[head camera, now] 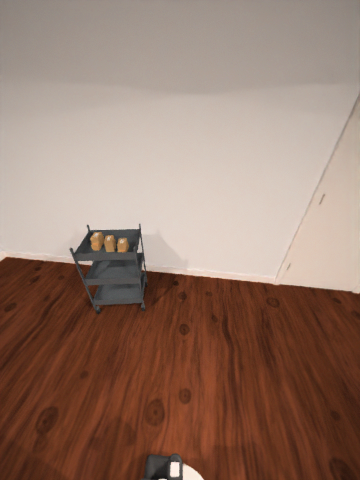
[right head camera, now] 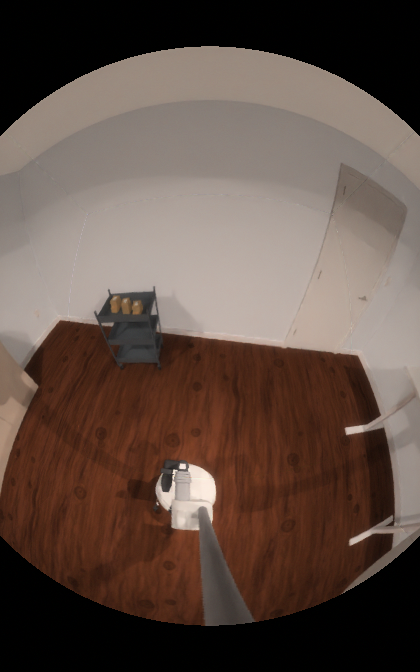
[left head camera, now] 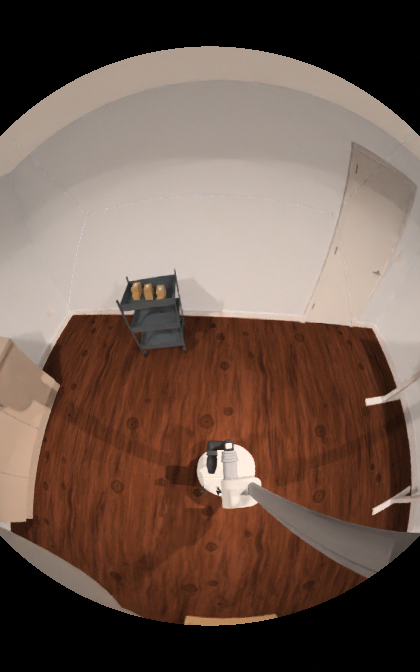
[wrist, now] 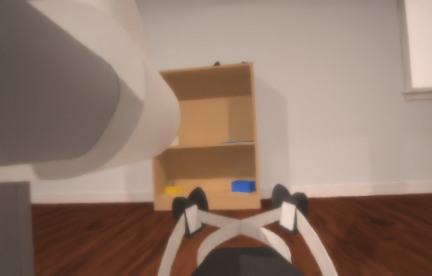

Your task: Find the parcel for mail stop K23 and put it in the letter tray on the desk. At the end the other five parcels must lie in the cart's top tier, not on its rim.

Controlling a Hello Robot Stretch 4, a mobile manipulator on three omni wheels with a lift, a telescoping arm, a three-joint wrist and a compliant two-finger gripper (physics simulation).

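Places are measured from the robot's base along level axes (x ahead, y left, z up), in centimetres.
Pixels of known places: gripper, fingertip midpoint: (wrist: 238,201).
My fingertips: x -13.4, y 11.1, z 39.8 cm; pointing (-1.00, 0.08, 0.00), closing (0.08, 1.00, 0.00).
Behind a point stands the place of what it marks.
A dark grey three-tier cart (head camera: 107,256) {y 51.9, x 111.9, z 66.9 cm} (left head camera: 151,304) (right head camera: 125,318) stands against the far wall, left of centre in the head views. Tan parcels show in its top tier as a left one (head camera: 97,241) {y 63.5, x 125.7, z 70.6 cm} (left head camera: 136,291) (right head camera: 115,304), a middle one (head camera: 109,243) {y 52.6, x 121.8, z 71.6 cm} (left head camera: 148,291) (right head camera: 126,306) and a right one (head camera: 122,245) {y 41.4, x 117.7, z 72.9 cm} (left head camera: 160,292) (right head camera: 137,307). Their labels are too small to read, and any parcels behind them cannot be made out. My gripper (wrist: 238,201) {y 11.1, x -13.4, z 39.8 cm} is open and empty, far from the cart. The letter tray does not show.
White desk legs (left head camera: 382,399) (right head camera: 356,430) stand at the right wall. A beige cabinet (left head camera: 20,440) is at the left. A door (head camera: 330,225) {y -134.1, x 146.4, z 76.4 cm} (left head camera: 370,240) (right head camera: 360,250) is at the far right. A wooden bookshelf (wrist: 255,125) {y 39.9, x -176.1, z 57.2 cm} holds a blue box (wrist: 243,186) {y 30.3, x -188.2, z 11.9 cm} and a yellow one (wrist: 173,190) {y -24.3, x -195.5, z 10.3 cm}.
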